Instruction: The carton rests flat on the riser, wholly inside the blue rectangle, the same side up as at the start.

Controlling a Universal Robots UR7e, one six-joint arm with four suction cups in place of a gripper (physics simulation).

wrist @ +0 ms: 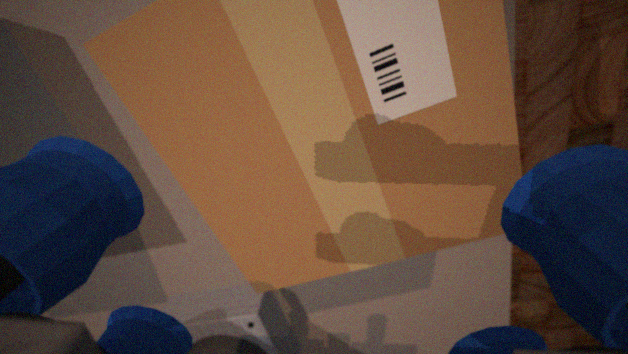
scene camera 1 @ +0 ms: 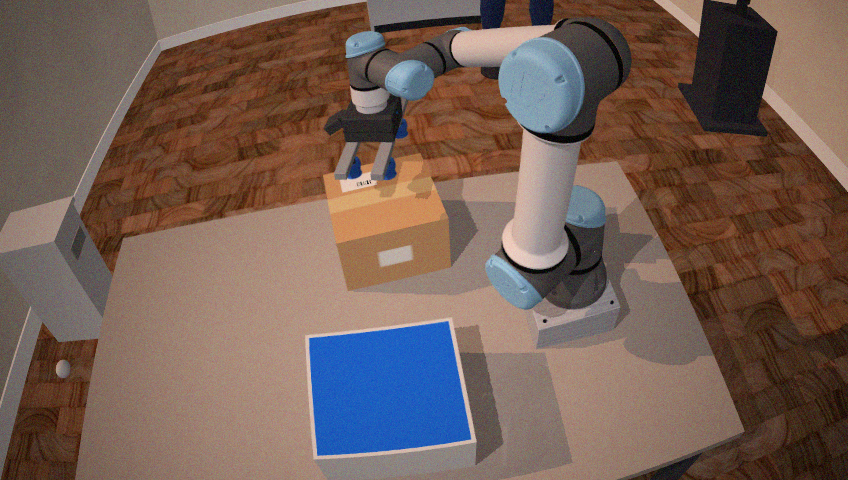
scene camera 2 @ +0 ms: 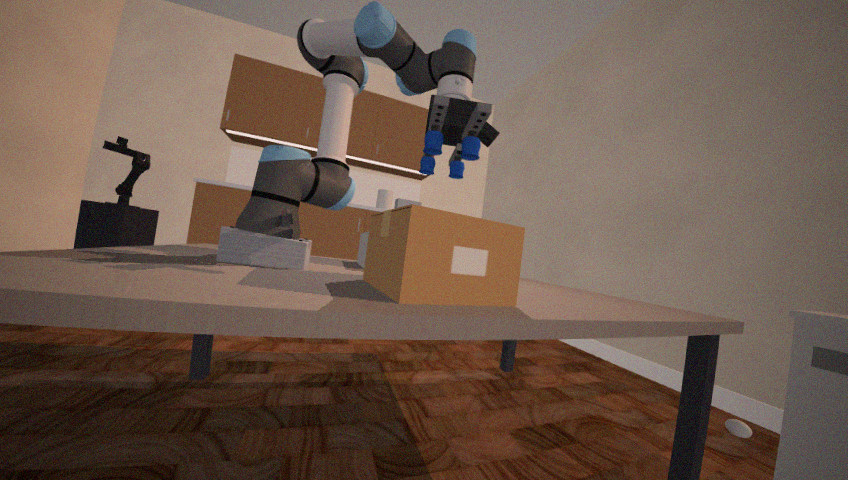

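Note:
The brown carton (scene camera 1: 389, 220) (scene camera 2: 431, 255) (wrist: 200, 125) stands flat on the table near its far edge in scene camera 1, tape strip and barcode label on top. My gripper (scene camera 1: 377, 148) (scene camera 2: 447, 156) hangs above the carton, its four blue suction cups pointing down. Scene camera 2 shows a clear gap between cups and carton top; nothing is held, so it counts as open. In the wrist view the carton's top lies turned relative to the cups. The white riser (scene camera 1: 395, 463) with the blue rectangle (scene camera 1: 389, 386) stands nearer scene camera 1, apart from the carton.
The table (scene camera 1: 208, 309) (scene camera 2: 595, 309) carries the arm's base block (scene camera 1: 577, 327) (scene camera 2: 261, 249), to the right of the riser and carton in scene camera 1. A grey cabinet (scene camera 1: 47, 261) stands beyond the table's left side. A dark pedestal (scene camera 1: 734, 71) stands at the back right.

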